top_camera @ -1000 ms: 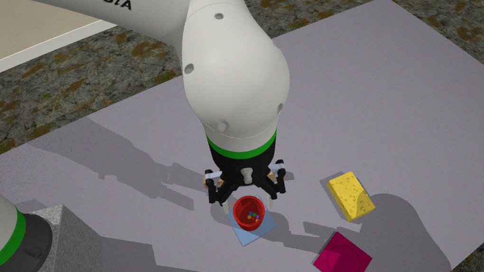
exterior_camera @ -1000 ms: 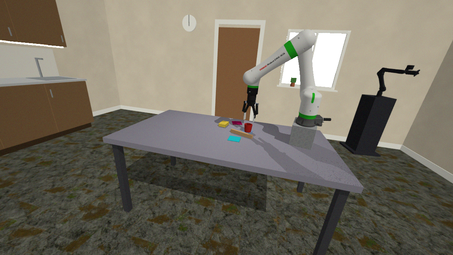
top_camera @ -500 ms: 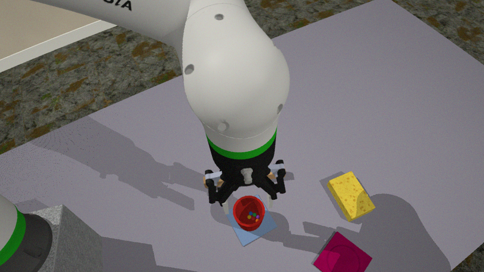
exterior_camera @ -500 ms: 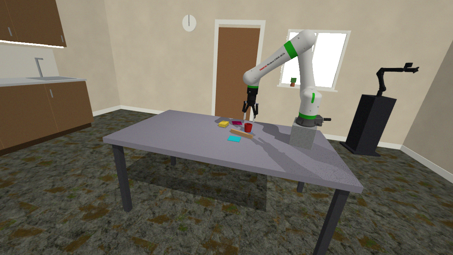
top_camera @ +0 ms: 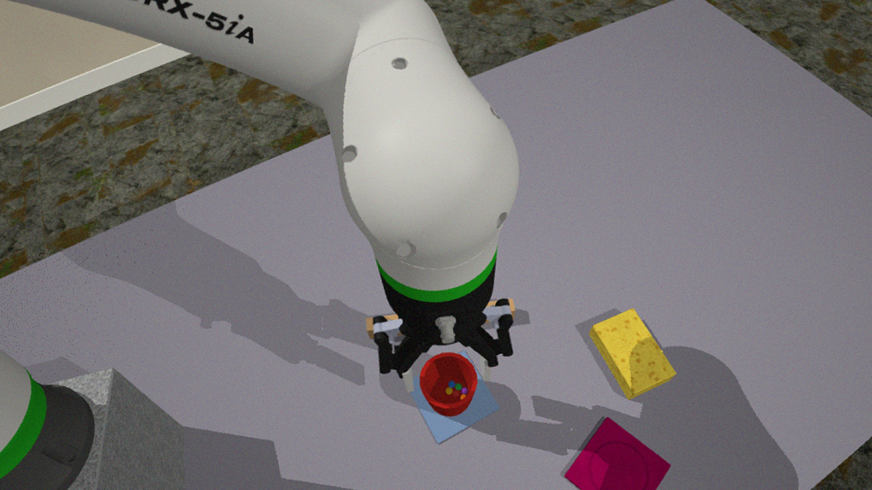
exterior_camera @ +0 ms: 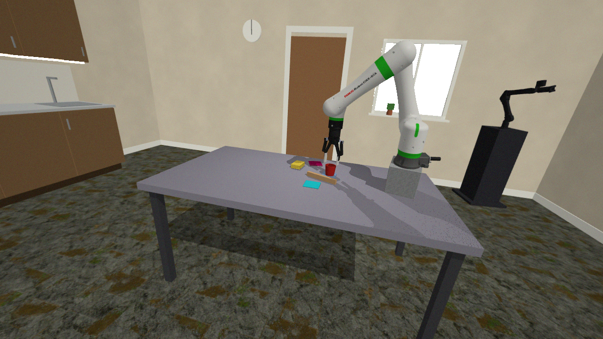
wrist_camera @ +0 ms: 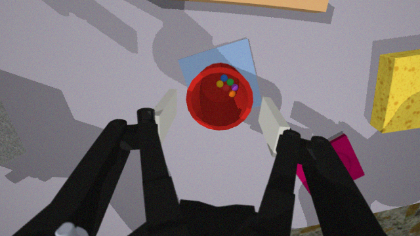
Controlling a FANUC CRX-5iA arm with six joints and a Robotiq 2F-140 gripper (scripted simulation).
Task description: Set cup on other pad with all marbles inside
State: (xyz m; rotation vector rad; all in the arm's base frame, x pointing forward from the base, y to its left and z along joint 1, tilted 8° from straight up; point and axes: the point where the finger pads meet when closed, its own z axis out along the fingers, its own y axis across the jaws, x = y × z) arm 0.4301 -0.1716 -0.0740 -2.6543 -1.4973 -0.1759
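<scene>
The cup lies 90 mm below my hand. Also, from my hand: wooden rail: 60 mm ahead, 90 mm to the left, 110 mm below; yellow sponge: 240 mm ahead, 120 mm to the right, 100 mm below; teal pad: 120 mm ahead, 190 mm to the left, 120 mm below.
</scene>
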